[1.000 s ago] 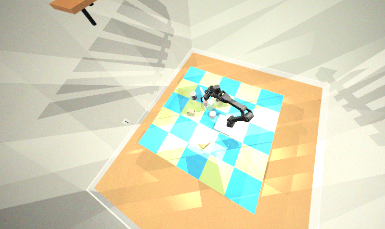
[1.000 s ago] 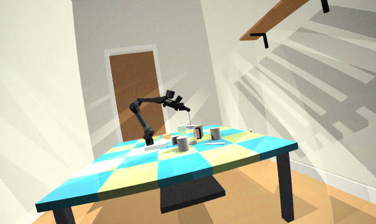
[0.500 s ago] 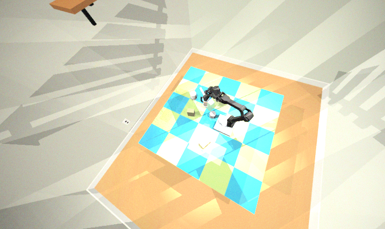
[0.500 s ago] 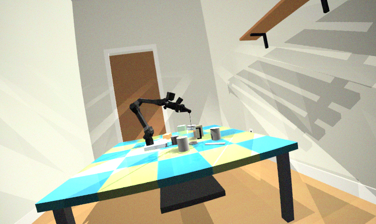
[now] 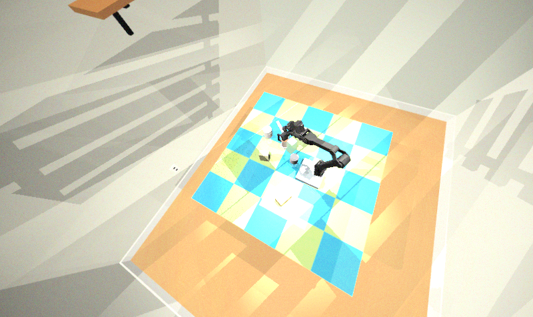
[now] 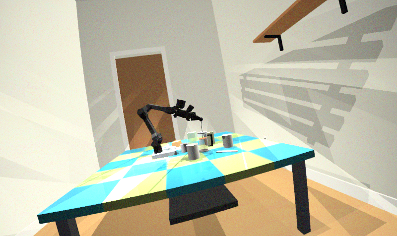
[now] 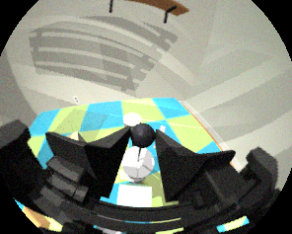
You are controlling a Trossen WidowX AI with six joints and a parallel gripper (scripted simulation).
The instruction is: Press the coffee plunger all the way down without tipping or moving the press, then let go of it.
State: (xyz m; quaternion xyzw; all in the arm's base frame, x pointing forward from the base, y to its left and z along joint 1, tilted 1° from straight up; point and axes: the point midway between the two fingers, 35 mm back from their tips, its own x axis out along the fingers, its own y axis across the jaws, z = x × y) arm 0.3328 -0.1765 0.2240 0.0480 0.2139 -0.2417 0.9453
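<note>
My gripper tip is now 130 mm above the coffee press. Round my gripper tip: pale green block 170 mm below, 80 mm behind, 50 mm to the left; flat white strip 250 mm below, 170 mm to the right, 80 mm ahead.
</note>
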